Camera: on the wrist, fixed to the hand. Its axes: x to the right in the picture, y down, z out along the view.
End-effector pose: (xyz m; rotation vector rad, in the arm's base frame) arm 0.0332 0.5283 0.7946 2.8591 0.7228 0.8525
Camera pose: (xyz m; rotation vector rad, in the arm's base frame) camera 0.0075 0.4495 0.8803 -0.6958 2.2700 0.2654
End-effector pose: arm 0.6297 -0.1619 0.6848 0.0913 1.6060 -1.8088
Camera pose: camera 0.6443 -0.0736 0.6060 1.2552 -0.3616 0.5674
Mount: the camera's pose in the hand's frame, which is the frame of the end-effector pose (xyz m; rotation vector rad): -0.0122 0.0760 -0.0910 0.4103 -0.3658 3.0884
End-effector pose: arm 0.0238 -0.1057 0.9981 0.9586 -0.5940 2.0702
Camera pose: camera -0.0707 -0.0962 0.9262 0.1749 0.6451 -0.7616
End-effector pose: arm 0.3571 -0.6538 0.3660 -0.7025 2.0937 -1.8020
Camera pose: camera 0.3072 -0.5635 0.3063 1.4540 0.3146 0.1645
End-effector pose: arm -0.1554 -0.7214 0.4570 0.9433 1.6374 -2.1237
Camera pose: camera -0.0726 -0.6611 0.3961 1.0810 -0.9518 0.0701
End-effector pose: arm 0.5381 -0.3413 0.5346 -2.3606 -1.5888 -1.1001
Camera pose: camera 0.5529 -0.4258 0.6174 -1.3947 1.7936 0.5123
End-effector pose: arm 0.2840 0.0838 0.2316 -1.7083 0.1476 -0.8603
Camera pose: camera 0.2449 -0.0072 0.1653 0.2274 1.4805 1.5745
